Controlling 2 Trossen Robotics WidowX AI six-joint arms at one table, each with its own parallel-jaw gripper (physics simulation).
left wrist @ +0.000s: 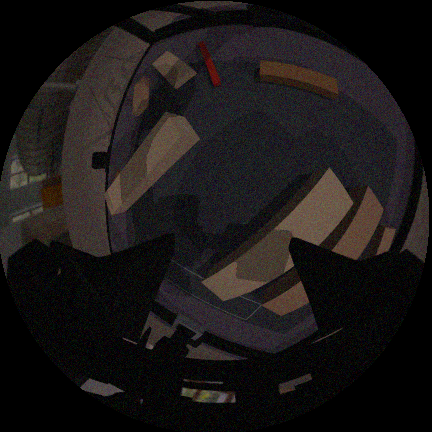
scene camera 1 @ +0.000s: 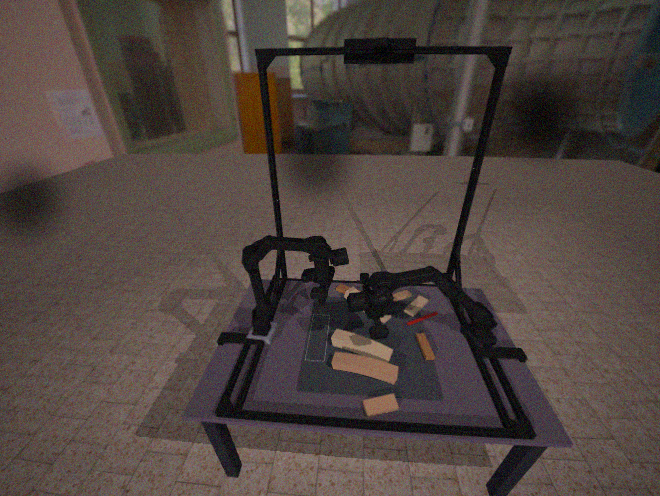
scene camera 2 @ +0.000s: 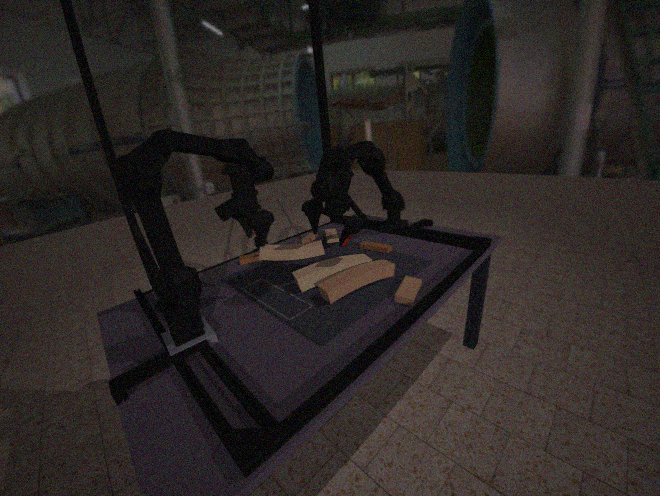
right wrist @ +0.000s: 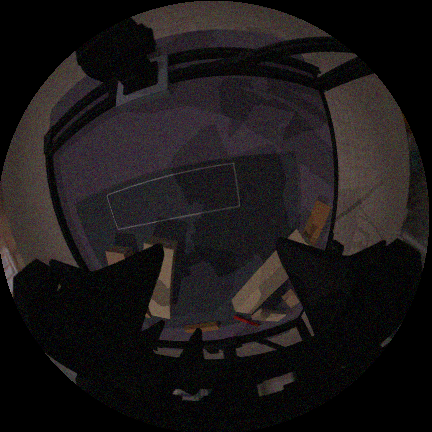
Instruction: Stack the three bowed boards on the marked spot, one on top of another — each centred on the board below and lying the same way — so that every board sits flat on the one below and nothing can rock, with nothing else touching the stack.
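Where they show: left gripper, fingertip midpoint: [left wrist: 234, 242] [scene camera 1: 369, 323] [scene camera 2: 327, 240] [right wrist: 178, 324]; right gripper, fingertip midpoint: [scene camera 2: 256, 241] [right wrist: 220, 247]; left arm's base at its link origin: [scene camera 1: 479, 331] [scene camera 2: 393, 222] [right wrist: 228, 347]; right arm's base at its link origin: [left wrist: 185, 330] [scene camera 1: 261, 329] [scene camera 2: 187, 333] [right wrist: 140, 76].
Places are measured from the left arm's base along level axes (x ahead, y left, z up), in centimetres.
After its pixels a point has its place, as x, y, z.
A pale bowed board [scene camera 1: 379, 350] {44.7, 2.6, 2.1} [scene camera 2: 347, 261] {47.9, 1.4, 2.4} [left wrist: 320, 210] {43.9, 2.0, 2.1} [right wrist: 164, 285] {52.4, -6.1, 2.4} lies on the dark mat beside an orange-tan bowed board [scene camera 1: 365, 368] {51.9, 8.8, 1.7} [scene camera 2: 357, 280] {54.5, 7.6, 0.5} [left wrist: 361, 225] {44.8, 9.3, 1.4}. A third, pale board [scene camera 2: 290, 251] {43.3, -24.2, 0.5} [left wrist: 160, 155] {39.0, -18.5, 1.5} [right wrist: 262, 286] {41.2, -22.9, 1.2} lies at the back, partly hidden by the left gripper in scene camera 1; in scene camera 2 its lower edge dips mid-length. The marked outline [scene camera 1: 314, 361] {69.0, -1.1, -3.0} [scene camera 2: 289, 318] {72.0, -2.8, -3.1} [right wrist: 236, 184] {62.5, -25.5, -2.9} has no board on it. My left gripper [scene camera 1: 378, 330] {46.2, -6.0, 7.8} [left wrist: 234, 242] {46.2, -6.0, 7.8} is open, above the mat between the pale boards. My right gripper [scene camera 1: 319, 296] {61.6, -20.5, 11.4} [scene camera 2: 256, 238] {61.6, -20.5, 11.4} [right wrist: 220, 247] {61.6, -20.5, 11.4} is open, raised behind the outline.
An orange-tan block [scene camera 1: 380, 405] {50.2, 20.9, -1.4} [scene camera 2: 408, 290] {51.7, 20.8, -1.4} lies near the front edge. A brown block [scene camera 1: 425, 346] {25.0, 1.7, -1.1} [scene camera 2: 376, 246] {26.3, 1.9, -1.2} [left wrist: 299, 78] {25.9, 0.6, -1.1} and a red bar [scene camera 1: 421, 318] {18.8, -14.0, -2.3} [left wrist: 210, 65] {21.1, -13.3, -2.3} lie on the right. Smaller blocks [scene camera 1: 416, 305] {17.9, -21.4, -1.3} [scene camera 1: 401, 294] {21.6, -30.5, -1.5} lie at the back; another brown block [scene camera 2: 249, 259] {49.6, -39.6, -2.2} [right wrist: 316, 222] {48.1, -39.9, -1.7} lies behind the third board.
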